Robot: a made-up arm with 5 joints. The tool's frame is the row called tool.
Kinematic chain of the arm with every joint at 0, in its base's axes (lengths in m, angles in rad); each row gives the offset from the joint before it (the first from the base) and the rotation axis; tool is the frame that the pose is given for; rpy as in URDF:
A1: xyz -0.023 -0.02 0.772 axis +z
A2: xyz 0.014 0.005 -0.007 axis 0 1 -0.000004
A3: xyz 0.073 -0.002 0.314 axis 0 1 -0.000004
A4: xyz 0.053 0.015 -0.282 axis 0 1 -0.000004
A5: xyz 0.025 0.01 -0.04 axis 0 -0.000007 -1
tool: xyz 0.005 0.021 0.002 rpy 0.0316 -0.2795 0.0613
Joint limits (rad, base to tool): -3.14..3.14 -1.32..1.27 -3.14..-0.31 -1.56..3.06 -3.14..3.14
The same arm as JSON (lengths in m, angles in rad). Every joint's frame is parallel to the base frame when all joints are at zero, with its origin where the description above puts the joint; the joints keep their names.
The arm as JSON. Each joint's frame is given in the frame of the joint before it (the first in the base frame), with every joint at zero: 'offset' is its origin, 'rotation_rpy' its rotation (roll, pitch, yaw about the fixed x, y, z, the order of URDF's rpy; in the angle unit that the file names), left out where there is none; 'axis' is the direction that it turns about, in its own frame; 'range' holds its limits. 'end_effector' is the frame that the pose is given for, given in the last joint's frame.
{"length_unit": "m", "angle_unit": "rad", "chain": [
  {"id": "A1", "offset": [-0.023, -0.02, 0.772], "axis": [0.0, 0.0, 1.0], "range": [-3.14, 3.14]},
  {"id": "A2", "offset": [0.014, 0.005, -0.007], "axis": [0.0, 1.0, 0.0], "range": [-1.32, 1.27]},
  {"id": "A3", "offset": [0.073, -0.002, 0.314], "axis": [0.0, 1.0, 0.0], "range": [-3.14, -0.31]},
  {"id": "A4", "offset": [0.053, 0.015, -0.282], "axis": [0.0, 1.0, 0.0], "range": [-1.56, 3.06]},
  {"id": "A5", "offset": [0.025, 0.01, -0.04], "axis": [0.0, 0.0, -1.0], "range": [-3.14, 3.14]}
], "end_effector": {"offset": [0.005, 0.021, 0.002], "rotation_rpy": [0.0316, -0.2795, 0.0613]}}

